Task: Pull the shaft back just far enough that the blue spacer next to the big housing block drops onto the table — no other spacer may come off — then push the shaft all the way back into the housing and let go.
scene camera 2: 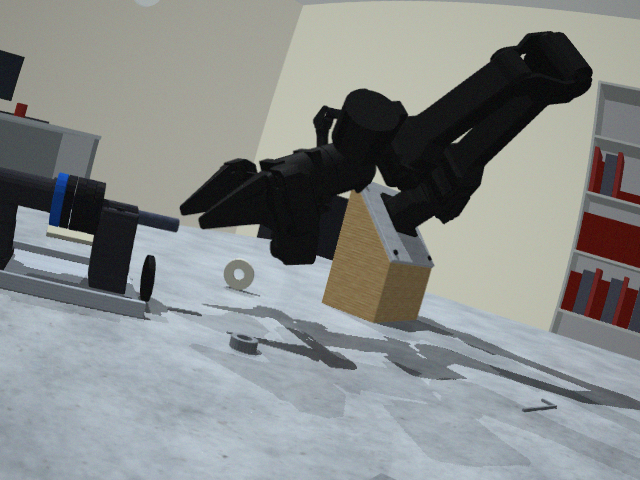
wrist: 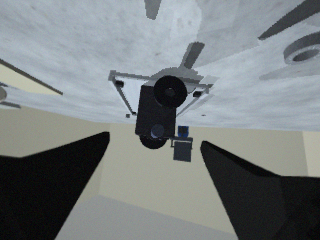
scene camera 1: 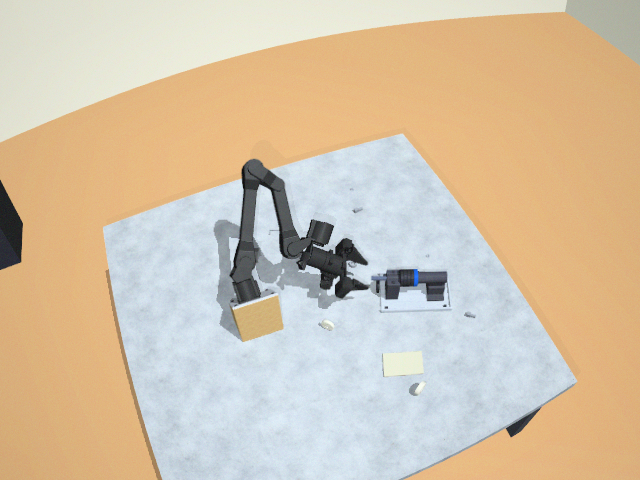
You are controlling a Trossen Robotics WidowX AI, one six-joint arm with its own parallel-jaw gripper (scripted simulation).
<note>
My gripper (scene camera 2: pixel 189 216) is open, with nothing in its grasp. I also see a black disc (wrist: pixel 169 102) and a cream card (scene camera 1: pixel 408 363).
My gripper is seen too in the wrist view (wrist: pixel 156 140) and in scene camera 1 (scene camera 1: pixel 367 276).
</note>
